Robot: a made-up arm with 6 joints.
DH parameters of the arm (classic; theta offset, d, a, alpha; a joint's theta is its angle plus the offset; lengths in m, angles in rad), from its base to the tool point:
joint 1: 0 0.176 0 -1.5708
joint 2: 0.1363 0 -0.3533 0
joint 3: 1.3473 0 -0.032 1.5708
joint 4: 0 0.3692 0 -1.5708
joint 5: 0 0 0.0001 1.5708
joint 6: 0 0.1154 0 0
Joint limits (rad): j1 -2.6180..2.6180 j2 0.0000..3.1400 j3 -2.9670..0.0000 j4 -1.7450..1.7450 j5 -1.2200..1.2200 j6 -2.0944..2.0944
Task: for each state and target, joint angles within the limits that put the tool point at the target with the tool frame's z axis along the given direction. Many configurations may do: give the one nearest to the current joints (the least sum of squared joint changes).
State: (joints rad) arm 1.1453 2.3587 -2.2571 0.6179 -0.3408 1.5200
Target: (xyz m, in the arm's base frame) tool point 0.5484 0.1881 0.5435 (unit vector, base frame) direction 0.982 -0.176 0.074
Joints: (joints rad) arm 0.4465 1.7589 -1.6503 1.4154 -0.6306 1.5200
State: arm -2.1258 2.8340 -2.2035 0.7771 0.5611 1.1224
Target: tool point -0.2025 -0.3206 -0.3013 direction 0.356 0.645 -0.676
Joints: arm -2.1233 3.1380 -1.7061 -0.0408 1.0543 1.1224
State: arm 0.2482 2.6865 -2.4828 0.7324 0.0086 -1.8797
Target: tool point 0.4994 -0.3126 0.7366 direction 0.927 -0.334 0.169
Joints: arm -0.6097 2.0944 -2.7061 0.4893 0.5788 -1.8797
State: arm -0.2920 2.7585 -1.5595 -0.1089 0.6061 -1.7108
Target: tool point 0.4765 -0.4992 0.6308 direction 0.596 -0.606 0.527
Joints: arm -0.8111 2.2256 -2.4560 -0.0628 -0.2380 -1.7108
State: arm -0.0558 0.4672 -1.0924 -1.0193 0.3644 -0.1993
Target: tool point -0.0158 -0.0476 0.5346 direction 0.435 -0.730 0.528
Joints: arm -0.5077 0.0022 -0.5652 -1.5130 0.4411 -0.1993
